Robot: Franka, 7 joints.
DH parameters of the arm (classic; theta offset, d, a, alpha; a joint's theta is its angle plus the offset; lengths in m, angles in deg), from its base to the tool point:
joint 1: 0 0.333 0 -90
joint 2: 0 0 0 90
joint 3: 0 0.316 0.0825 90
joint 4: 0 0 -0.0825 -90
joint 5: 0 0.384 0 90
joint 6: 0 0 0.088 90
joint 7: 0 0.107 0 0
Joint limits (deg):
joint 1: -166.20..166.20
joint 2: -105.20..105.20
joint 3: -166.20..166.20
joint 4: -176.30..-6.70
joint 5: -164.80..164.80
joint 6: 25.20..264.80
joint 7: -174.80..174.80
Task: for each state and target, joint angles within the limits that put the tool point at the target. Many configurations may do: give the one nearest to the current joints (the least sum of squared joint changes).
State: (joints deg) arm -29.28 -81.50 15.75 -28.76 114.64 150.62 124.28
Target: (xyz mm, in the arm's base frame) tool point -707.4 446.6 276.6
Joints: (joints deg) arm -33.69 -100.00 15.77 -6.70 114.57 161.19 124.28
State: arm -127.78 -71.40 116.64 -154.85 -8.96 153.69 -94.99
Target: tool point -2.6 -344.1 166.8
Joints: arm -158.10 -86.89 115.83 -161.00 -8.85 152.15 -94.99
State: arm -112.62 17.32 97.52 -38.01 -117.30 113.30 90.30
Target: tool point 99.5 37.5 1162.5
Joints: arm -107.34 -8.27 97.83 -12.83 -120.41 107.37 90.30
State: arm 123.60 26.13 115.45 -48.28 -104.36 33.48 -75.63
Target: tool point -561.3 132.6 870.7
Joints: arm 134.48 41.07 109.59 -43.45 -114.18 72.96 -75.63
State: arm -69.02 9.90 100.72 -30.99 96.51 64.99 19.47
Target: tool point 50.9 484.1 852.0
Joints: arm -63.32 -17.21 109.18 -50.04 86.53 49.00 19.47
